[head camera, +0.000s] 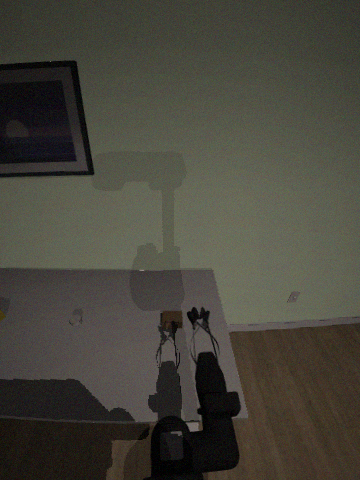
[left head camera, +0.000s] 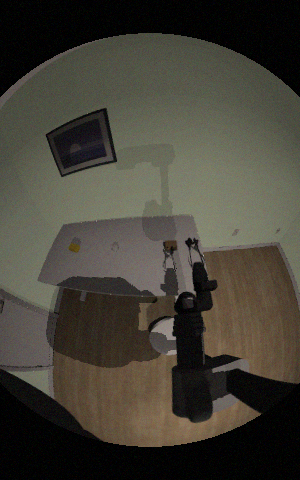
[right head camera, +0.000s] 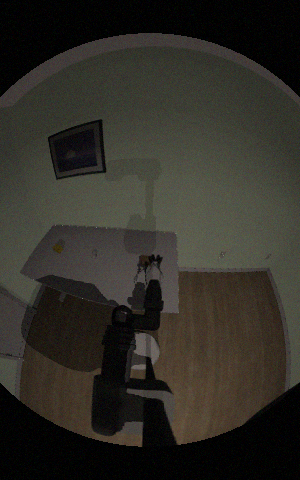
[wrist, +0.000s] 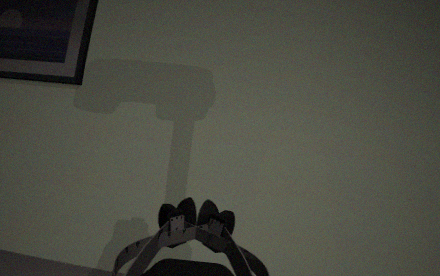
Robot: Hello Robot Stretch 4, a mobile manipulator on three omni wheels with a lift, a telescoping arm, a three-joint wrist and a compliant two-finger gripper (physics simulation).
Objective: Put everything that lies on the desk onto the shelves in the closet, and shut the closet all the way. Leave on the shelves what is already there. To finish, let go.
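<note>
The grey desk point(head camera: 115, 350) point(left head camera: 137, 270) point(right head camera: 112, 282) point(wrist: 40, 265) stands against the wall. A small brown block point(head camera: 171, 317) point(left head camera: 170, 244) point(right head camera: 143, 259) lies near its right end. A small, pale round thing point(head camera: 76, 318) point(left head camera: 115, 246) point(right head camera: 95, 253), too dim to name, lies further left. A yellow thing point(head camera: 2, 314) point(left head camera: 74, 247) point(right head camera: 58, 248) lies near the left end. My gripper point(head camera: 198, 315) point(left head camera: 192, 243) point(right head camera: 155, 260) point(wrist: 197, 215) is above the desk's right part, right of the brown block, fingertips together and empty. The closet does not show in these views.
A framed picture point(head camera: 40, 120) point(left head camera: 82, 142) point(right head camera: 77, 150) point(wrist: 40, 40) hangs on the green wall. A wall outlet point(head camera: 293, 297) point(left head camera: 235, 232) point(right head camera: 223, 254) is right of the desk. Part of a grey door point(left head camera: 22, 335) point(right head camera: 11, 325) shows at the left. Robot shadows cover parts of desk and floor.
</note>
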